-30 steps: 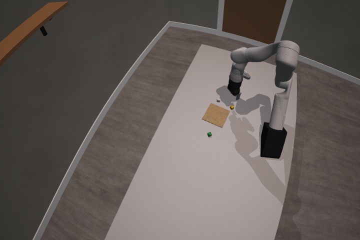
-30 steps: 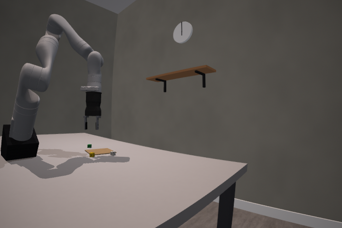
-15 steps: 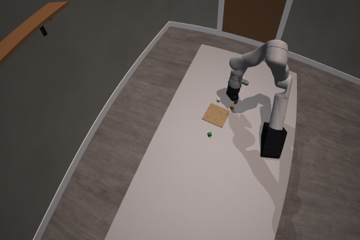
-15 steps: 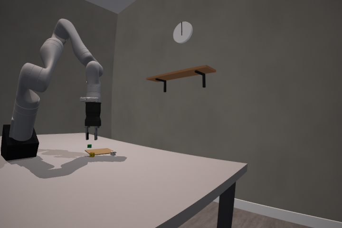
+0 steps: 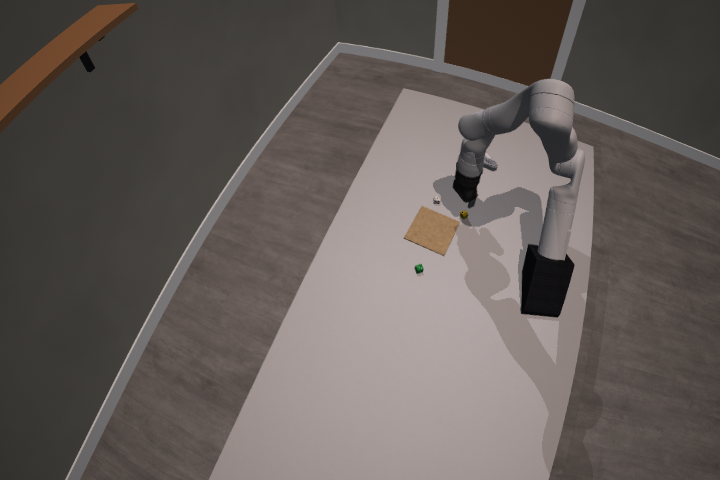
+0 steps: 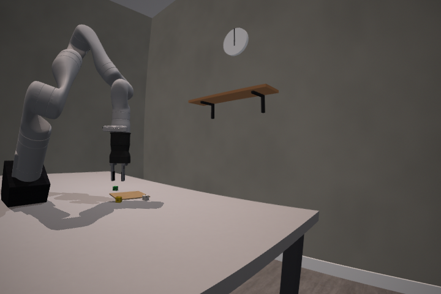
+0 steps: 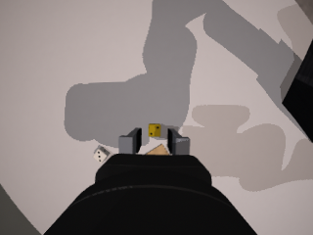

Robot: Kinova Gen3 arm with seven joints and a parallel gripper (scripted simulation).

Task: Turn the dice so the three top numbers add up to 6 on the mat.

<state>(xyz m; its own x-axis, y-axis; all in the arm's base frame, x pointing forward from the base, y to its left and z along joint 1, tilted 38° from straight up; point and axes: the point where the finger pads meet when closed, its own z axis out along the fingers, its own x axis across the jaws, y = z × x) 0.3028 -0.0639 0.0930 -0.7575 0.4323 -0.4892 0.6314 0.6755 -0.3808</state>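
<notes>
The yellow die lies 90 mm below my hand. From my hand the other things lie so: green die 240 mm to the left, 90 mm below, 80 mm ahead; then tan mat 100 mm below, 90 mm to the left, 80 mm ahead; then white die 100 mm ahead, 90 mm below, 20 mm to the right.
</notes>
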